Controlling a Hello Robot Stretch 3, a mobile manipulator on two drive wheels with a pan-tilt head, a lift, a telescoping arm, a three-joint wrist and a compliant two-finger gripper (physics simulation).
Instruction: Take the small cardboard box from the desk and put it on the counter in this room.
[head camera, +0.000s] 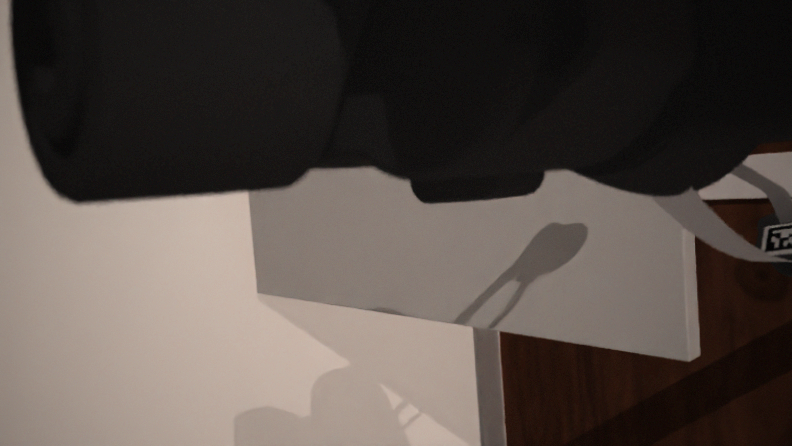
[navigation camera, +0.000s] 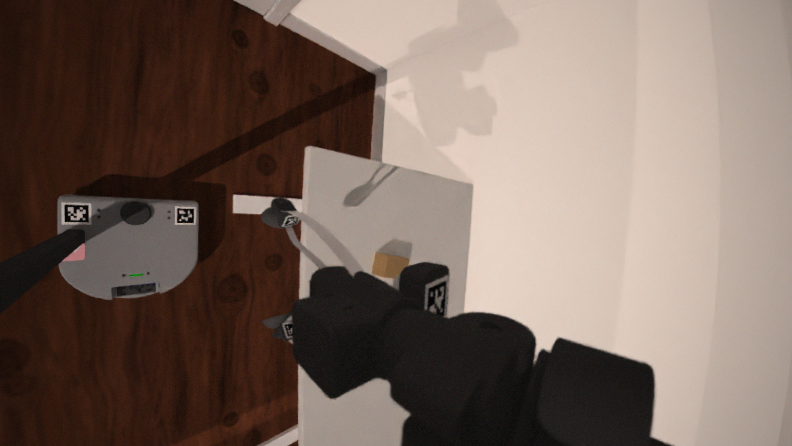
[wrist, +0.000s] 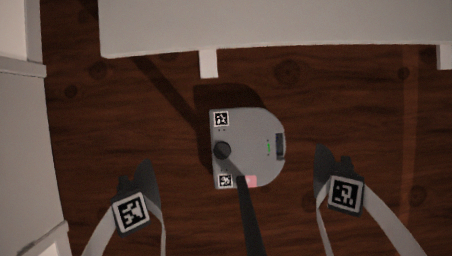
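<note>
The small cardboard box (navigation camera: 390, 265) sits on the grey desk (head camera: 387, 249) (navigation camera: 332, 182) (wrist: 300, 22), right beside the dark wrist parts in the navigation view. The box does not show in the head or wrist views. My gripper (navigation camera: 280, 270) (wrist: 234, 170) is open, its fingers wide apart with no object between them. Its fingertips reach past the desk's long edge, over the floor in the navigation and wrist views. In the head view the dark wrist covers the upper part, and one finger shows at the right edge. No counter can be made out.
My wheeled base (navigation camera: 160, 238) (wrist: 245, 130) stands on the dark wood floor beside the desk. A white desk leg (navigation camera: 249, 204) (wrist: 209, 65) sticks out towards it. A pale wall (head camera: 138, 304) (navigation camera: 554, 166) runs along the desk's far side. White trim (wrist: 20, 67) shows at the wrist view's left.
</note>
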